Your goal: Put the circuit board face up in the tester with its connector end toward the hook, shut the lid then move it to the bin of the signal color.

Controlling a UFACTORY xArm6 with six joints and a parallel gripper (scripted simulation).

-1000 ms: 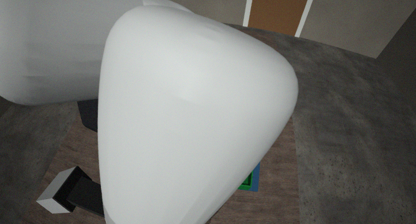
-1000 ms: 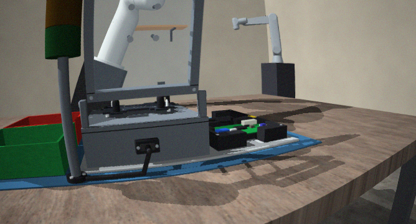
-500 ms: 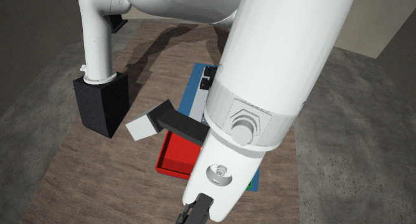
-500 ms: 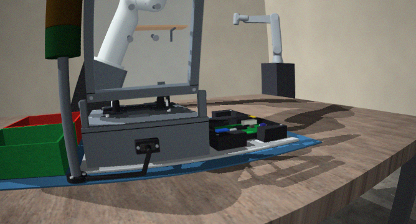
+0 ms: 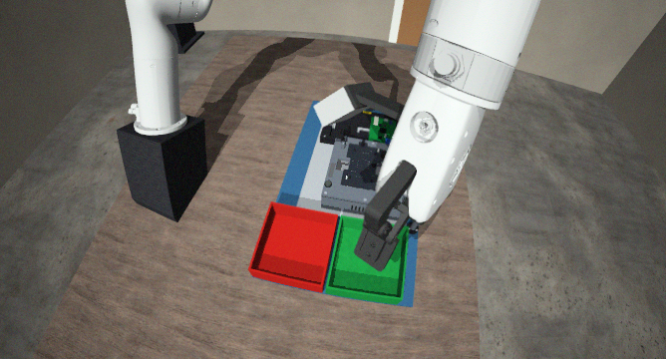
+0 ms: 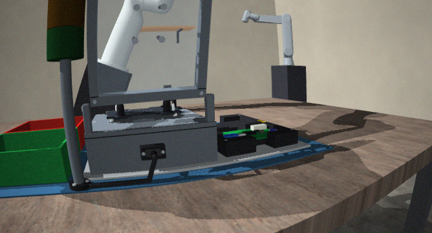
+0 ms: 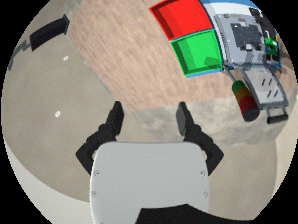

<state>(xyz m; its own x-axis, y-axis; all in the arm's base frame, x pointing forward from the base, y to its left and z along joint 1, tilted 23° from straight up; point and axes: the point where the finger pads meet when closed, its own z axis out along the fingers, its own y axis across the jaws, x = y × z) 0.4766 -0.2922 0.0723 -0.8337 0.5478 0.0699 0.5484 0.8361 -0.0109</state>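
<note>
The green circuit board lies 45 cm to the left of my hand, 30 cm below it and 2 cm ahead of it. Round my hand: clear lid: 28 cm to the left, 13 cm below, 10 cm ahead; then green bin: 30 cm below, 8 cm to the left, 1 cm ahead; then red bin: 30 cm below, 14 cm behind, 9 cm to the left.
</note>
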